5 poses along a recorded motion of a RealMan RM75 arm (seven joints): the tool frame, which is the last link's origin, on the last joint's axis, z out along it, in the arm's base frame.
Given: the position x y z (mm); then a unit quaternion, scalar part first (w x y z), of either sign.
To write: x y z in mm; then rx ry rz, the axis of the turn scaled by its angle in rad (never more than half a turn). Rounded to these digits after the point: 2 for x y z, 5 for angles.
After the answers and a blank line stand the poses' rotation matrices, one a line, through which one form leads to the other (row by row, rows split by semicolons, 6 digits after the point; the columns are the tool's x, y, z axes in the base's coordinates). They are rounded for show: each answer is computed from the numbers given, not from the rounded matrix.
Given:
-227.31 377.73 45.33 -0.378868 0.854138 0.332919 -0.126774
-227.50 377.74 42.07 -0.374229 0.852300 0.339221 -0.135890
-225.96 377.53 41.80 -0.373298 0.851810 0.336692 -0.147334
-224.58 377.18 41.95 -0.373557 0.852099 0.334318 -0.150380
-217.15 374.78 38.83 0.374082 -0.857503 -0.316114 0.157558
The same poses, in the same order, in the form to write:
-227.31 377.73 45.33 -2.18225 -0.85058 0.32390
-227.50 377.74 42.07 -2.18233 -0.86858 0.34795
-225.96 377.53 41.80 -2.18204 -0.86249 0.37742
-224.58 377.18 41.95 -2.18251 -0.85630 0.38517
-217.15 374.78 38.83 -2.19580 -0.80947 0.40346

0.746186 0.472657 -0.468830; 0.664779 -0.491248 0.562801; 0.035700 -0.731623 -0.680775
0.732926 0.476528 -0.485531; 0.679944 -0.489763 0.545717; 0.022255 -0.730105 -0.682973
0.729863 0.463596 -0.502374; 0.683594 -0.494574 0.536745; 0.000372 -0.735170 -0.677883
0.731235 0.457393 -0.506051; 0.682095 -0.497373 0.536065; -0.006504 -0.737164 -0.675682
0.750495 0.424258 -0.506717; 0.660016 -0.520270 0.541940; -0.033708 -0.741164 -0.670477

